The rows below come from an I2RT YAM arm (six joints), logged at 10 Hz.
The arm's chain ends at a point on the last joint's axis. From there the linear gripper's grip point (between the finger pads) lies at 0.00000 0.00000 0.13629 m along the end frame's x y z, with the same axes.
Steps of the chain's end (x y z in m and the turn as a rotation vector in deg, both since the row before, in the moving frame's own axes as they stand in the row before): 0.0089 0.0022 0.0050 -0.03 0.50 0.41; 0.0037 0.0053 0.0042 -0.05 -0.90 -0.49; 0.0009 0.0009 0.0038 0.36 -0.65 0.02; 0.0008 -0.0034 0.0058 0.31 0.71 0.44
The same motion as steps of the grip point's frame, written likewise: 0.0101 0.0023 0.0050 -0.03 0.50 0.41; 0.0016 0.0054 0.0042 -0.05 -0.90 -0.49; -0.0006 0.0000 0.0038 0.36 -0.65 0.02; 0.0025 -0.0041 0.0058 0.31 0.71 0.44
